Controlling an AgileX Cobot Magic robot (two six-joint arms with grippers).
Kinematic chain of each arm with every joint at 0, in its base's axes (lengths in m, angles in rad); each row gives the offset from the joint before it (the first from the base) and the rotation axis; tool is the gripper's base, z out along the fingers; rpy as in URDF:
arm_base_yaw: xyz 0 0 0.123 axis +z
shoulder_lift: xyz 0 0 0 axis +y
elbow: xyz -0.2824 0 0.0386 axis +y
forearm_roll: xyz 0.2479 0 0.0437 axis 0.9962 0 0.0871
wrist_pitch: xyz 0 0 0 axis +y
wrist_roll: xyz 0.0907 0 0.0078 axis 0.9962 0 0.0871
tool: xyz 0 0 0 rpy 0 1.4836 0
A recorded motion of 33 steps. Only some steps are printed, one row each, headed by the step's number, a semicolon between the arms.
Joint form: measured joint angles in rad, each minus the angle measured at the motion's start. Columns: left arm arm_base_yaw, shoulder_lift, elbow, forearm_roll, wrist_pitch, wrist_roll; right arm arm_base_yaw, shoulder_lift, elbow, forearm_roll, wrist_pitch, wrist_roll.
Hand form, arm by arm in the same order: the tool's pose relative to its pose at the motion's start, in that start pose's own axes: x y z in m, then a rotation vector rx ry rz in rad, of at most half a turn. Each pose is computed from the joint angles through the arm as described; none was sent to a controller.
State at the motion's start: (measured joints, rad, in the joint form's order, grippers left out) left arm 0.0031 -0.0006 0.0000 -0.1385 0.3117 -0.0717; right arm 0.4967 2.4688 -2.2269 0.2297 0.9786 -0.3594
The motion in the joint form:
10: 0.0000 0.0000 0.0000 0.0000 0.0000 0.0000; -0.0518 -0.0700 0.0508 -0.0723 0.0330 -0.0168
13: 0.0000 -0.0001 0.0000 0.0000 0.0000 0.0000; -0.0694 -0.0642 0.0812 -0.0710 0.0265 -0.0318
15: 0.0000 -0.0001 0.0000 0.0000 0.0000 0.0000; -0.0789 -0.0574 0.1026 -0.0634 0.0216 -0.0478
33: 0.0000 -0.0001 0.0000 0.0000 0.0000 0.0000; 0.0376 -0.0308 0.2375 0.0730 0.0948 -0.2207
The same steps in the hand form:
10: 0.0000 0.0000 0.0000 0.0000 0.0000 0.0000; 0.0081 -0.0261 -0.0289 0.0729 0.0327 -0.0130
13: 0.0000 0.0000 0.0000 0.0000 -0.0001 0.0000; 0.0176 -0.0347 -0.0215 0.0714 0.0603 -0.0054
15: 0.0000 0.0000 0.0000 0.0000 -0.0001 0.0000; 0.0244 -0.0390 -0.0147 0.0627 0.0798 -0.0038
33: 0.0000 0.0000 0.0000 0.0000 -0.0001 0.0000; 0.0517 0.0322 0.0319 -0.1770 0.2512 -0.1697

